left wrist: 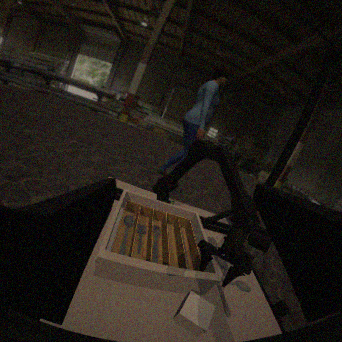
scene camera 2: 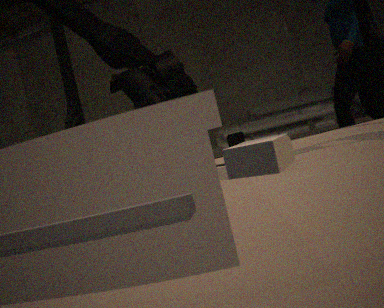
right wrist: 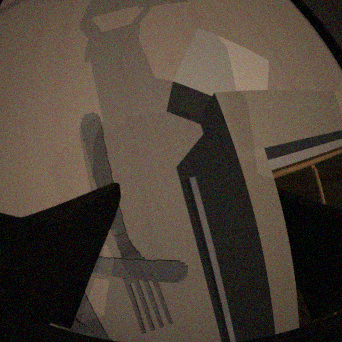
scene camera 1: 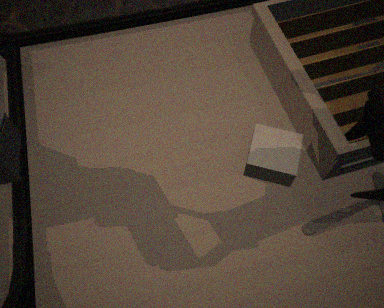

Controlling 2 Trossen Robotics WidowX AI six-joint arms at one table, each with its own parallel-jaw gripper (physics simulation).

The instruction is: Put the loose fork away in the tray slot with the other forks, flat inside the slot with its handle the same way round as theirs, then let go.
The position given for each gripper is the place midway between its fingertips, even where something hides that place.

Labels:
left gripper: left wrist 186,188; not seen in scene camera 2 (out of frame); not seen in the right wrist view (out of frame); not seen in scene camera 1 (out of frame)
same spot on cutlery tray: (left wrist: 170,251) = (scene camera 1: 365,102)

